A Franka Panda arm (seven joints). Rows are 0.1 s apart.
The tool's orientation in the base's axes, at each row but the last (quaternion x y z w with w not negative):
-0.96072, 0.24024, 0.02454, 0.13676
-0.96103, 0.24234, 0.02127, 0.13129
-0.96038, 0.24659, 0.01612, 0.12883
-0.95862, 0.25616, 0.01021, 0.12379
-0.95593, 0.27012, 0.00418, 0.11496
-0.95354, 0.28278, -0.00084, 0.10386
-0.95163, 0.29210, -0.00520, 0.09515
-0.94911, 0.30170, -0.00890, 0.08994
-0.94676, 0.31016, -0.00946, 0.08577
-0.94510, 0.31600, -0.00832, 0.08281
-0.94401, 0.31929, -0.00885, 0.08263
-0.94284, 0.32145, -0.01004, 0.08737
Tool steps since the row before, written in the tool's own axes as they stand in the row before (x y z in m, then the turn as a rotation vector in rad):
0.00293, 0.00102, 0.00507, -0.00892, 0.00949, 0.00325
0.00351, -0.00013, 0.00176, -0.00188, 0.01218, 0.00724
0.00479, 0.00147, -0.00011, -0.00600, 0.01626, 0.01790
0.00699, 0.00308, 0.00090, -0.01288, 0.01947, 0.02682
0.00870, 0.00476, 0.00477, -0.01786, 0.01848, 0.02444
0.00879, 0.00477, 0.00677, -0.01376, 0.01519, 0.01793
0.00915, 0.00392, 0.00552, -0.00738, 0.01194, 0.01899
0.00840, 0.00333, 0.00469, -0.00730, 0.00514, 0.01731
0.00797, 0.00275, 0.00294, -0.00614, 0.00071, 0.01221
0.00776, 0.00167, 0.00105, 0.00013, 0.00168, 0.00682
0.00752, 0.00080, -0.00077, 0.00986, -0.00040, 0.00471
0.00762, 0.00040, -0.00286, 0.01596, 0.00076, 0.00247
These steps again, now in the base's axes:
0.00220, -0.00080, -0.00546, -0.01226, -0.00309, -0.00450
0.00320, -0.00104, -0.00203, -0.00723, -0.00756, -0.00974
0.00350, -0.00352, -0.00070, -0.01245, -0.00635, -0.02062
0.00459, -0.00578, -0.00217, -0.01962, -0.00352, -0.02944
0.00523, -0.00736, -0.00629, -0.02349, -0.00066, -0.02656
0.00522, -0.00731, -0.00807, -0.01867, -0.00147, -0.01977
0.00577, -0.00729, -0.00656, -0.01150, -0.00219, -0.02051
0.00530, -0.00672, -0.00551, -0.00767, 0.00293, -0.01766
0.00503, -0.00641, -0.00364, -0.00451, 0.00496, -0.01193
0.00529, -0.00580, -0.00159, -0.00043, -0.00037, -0.00700
0.00545, -0.00529, 0.00036, 0.00842, -0.00494, -0.00494
0.00559, -0.00540, 0.00246, 0.01238, -0.00990, -0.00316

